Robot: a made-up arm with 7 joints. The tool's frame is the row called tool. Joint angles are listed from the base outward. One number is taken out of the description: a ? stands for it. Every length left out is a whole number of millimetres.
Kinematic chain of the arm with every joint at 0, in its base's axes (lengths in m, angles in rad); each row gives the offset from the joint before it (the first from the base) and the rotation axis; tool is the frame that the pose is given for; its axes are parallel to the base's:
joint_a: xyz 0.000 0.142 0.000 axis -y
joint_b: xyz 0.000 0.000 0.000 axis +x
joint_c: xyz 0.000 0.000 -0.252 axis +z
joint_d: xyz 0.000 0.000 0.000 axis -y
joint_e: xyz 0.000 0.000 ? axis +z
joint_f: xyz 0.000 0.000 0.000 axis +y
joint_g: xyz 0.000 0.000 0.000 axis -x
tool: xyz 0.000 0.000 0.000
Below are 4 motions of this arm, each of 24 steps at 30 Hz.
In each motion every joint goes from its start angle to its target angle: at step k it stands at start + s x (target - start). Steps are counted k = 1, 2, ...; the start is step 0. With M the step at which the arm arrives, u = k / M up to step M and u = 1 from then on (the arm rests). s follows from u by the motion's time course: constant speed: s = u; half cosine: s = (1 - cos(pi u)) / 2; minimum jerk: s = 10 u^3 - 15 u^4 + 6 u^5.
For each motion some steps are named. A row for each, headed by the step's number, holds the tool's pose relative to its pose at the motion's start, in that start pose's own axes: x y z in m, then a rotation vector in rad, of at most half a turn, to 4 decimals.
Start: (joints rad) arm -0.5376 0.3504 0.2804 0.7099 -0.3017 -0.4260 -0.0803
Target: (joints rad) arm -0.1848 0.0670 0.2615 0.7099 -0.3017 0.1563 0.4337
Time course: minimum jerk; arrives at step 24
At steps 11, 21, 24:
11: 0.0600 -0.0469 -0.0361 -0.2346 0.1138 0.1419
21: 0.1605 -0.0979 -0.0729 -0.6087 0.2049 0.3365
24: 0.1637 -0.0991 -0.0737 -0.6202 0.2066 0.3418

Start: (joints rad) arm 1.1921 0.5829 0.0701 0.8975 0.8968 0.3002 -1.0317
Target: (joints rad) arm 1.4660 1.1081 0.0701 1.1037 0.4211 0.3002 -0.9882
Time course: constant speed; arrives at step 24
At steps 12, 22, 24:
12: 0.1466 0.0398 0.0197 0.0945 -0.4834 0.0754
22: 0.2489 0.0964 0.0590 0.2475 -0.8617 0.1365
24: 0.2664 0.1099 0.0689 0.2863 -0.9336 0.1479

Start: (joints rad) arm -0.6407 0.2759 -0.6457 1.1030 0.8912 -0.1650 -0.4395
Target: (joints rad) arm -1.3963 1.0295 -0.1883 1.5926 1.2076 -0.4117 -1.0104
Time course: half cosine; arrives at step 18
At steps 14, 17, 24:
14: 0.0619 0.2158 0.1215 0.8104 -0.1678 -0.0383
17: 0.0772 0.2226 0.1331 0.8610 -0.1940 -0.0599
24: 0.0782 0.2229 0.1338 0.8641 -0.1957 -0.0614

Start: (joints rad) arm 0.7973 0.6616 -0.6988 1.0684 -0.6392 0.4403 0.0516
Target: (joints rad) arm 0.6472 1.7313 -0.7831 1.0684 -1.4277 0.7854 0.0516
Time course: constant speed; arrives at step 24
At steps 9, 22, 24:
9: -0.1582 0.0249 0.0180 0.1391 0.4119 -0.5602
22: -0.3319 0.1334 0.1140 0.3399 0.8714 -1.4358
24: -0.3493 0.1563 0.1340 0.3703 0.9219 -1.5782

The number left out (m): -0.287
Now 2 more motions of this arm.
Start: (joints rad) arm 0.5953 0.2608 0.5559 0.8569 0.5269 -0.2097 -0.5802
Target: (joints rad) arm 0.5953 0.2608 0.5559 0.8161 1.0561 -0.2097 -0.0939
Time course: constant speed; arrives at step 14
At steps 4, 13, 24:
4: -0.0028 0.0017 -0.0004 -0.1008 0.0800 0.1232
13: -0.0091 0.0058 -0.0012 -0.3146 0.1912 0.4375
24: -0.0098 0.0062 -0.0013 -0.3367 0.1973 0.4750

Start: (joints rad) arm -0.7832 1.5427 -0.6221 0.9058 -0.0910 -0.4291 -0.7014
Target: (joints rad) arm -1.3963 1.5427 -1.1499 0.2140 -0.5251 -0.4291 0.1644
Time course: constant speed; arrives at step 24
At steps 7, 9, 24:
7: -0.0480 -0.0268 0.0730 -0.6455 0.0247 -0.2679
9: -0.0615 -0.0267 0.0934 -0.8285 0.0343 -0.3503
24: -0.1438 0.0550 0.1846 -2.1013 0.1900 -1.1335

